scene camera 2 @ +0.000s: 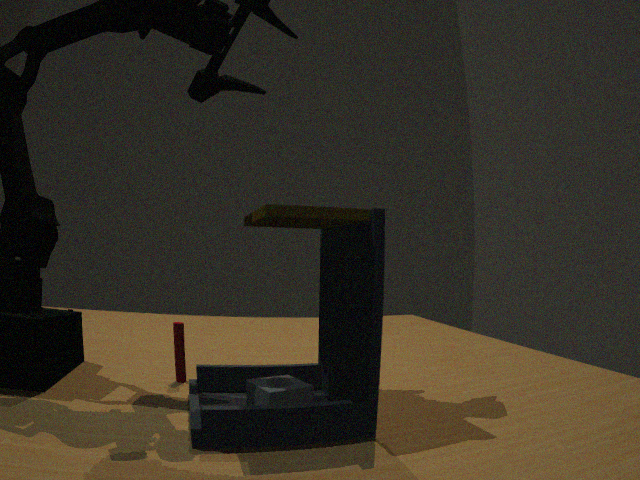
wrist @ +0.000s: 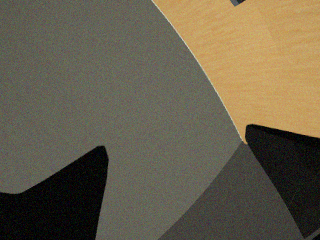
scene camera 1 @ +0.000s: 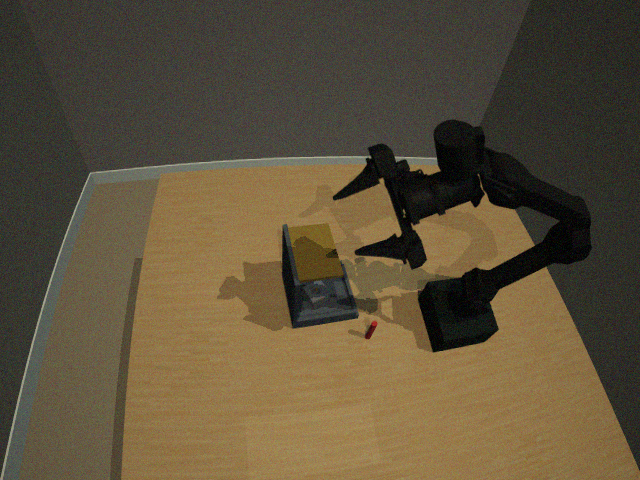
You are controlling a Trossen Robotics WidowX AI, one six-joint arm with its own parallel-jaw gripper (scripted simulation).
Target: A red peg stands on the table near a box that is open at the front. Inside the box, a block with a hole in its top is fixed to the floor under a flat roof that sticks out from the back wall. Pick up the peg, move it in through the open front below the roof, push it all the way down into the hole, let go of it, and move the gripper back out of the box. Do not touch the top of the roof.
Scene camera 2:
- my gripper: 281, 65
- back wall: 351, 298
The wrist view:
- my gripper: 179, 142
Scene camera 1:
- my gripper: 344, 226
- yellow roof: 316, 258
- back wall: 289, 272
